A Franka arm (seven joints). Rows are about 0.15 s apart.
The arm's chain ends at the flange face. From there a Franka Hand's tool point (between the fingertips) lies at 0.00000 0.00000 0.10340 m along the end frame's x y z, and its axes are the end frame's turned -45 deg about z.
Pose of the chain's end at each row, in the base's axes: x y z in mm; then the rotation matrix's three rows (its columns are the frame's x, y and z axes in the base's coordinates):
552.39 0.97 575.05; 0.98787 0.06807 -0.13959; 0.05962 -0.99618 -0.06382; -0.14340 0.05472 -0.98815
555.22 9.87 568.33; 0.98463 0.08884 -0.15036; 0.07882 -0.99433 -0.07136; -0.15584 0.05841 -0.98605
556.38 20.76 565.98; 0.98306 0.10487 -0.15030; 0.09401 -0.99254 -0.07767; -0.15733 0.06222 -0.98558
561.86 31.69 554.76; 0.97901 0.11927 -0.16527; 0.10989 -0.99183 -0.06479; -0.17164 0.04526 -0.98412
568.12 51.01 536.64; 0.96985 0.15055 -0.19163; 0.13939 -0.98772 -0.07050; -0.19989 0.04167 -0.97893
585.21 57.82 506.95; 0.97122 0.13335 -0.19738; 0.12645 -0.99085 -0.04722; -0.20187 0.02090 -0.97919
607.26 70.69 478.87; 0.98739 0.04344 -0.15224; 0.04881 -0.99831 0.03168; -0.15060 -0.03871 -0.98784
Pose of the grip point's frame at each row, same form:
537.96 -5.63 472.88; 0.65040 0.74666 -0.13959; 0.74656 -0.66225 -0.06382; -0.14009 -0.06271 -0.98815
539.67 2.49 466.37; 0.63342 0.75906 -0.15036; 0.75883 -0.64736 -0.07136; -0.15150 -0.06889 -0.98605
540.84 12.73 464.07; 0.62097 0.76928 -0.15030; 0.76831 -0.63536 -0.07767; -0.15525 -0.06725 -0.98558
544.77 24.99 453.00; 0.60793 0.77660 -0.16527; 0.77903 -0.62363 -0.06479; -0.15337 -0.08936 -0.98412
548.31 43.72 435.42; 0.57933 0.79224 -0.19163; 0.79699 -0.59986 -0.07050; -0.17081 -0.11188 -0.97893
564.80 52.94 405.70; 0.59246 0.78105 -0.19738; 0.79005 -0.61122 -0.04722; -0.15752 -0.12797 -0.97919
591.52 73.97 376.73; 0.66747 0.72891 -0.15224; 0.74043 -0.67140 0.03168; -0.07912 -0.13386 -0.98784

